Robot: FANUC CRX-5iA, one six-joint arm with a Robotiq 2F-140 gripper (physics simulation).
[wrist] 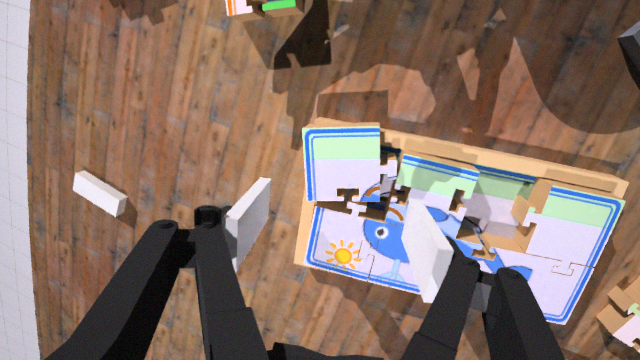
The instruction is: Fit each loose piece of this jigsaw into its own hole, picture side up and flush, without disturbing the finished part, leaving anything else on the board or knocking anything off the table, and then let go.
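Note:
The jigsaw board (505, 156) lies right of centre, with a whale-and-sun picture. A corner piece (342, 172) with a green top and blue border sits picture side up at the board's upper left, standing higher than the picture beside it; dark gaps show along its lower and right edges. A green-topped piece (435, 175) is in the top row beside a narrow gap. An open hole (502, 192) shows to its right. My gripper (337, 209) is open and empty, its left finger over the table and its right finger over the board's lower middle, hiding part of the whale.
A white block (100, 194) lies at the left on the wooden table (150, 125). An orange-edged piece (240, 7) shows at the top edge and another piece (617, 312) at the lower right. Part of a dark object (632, 47) shows at the upper right. The table's edge is at the left.

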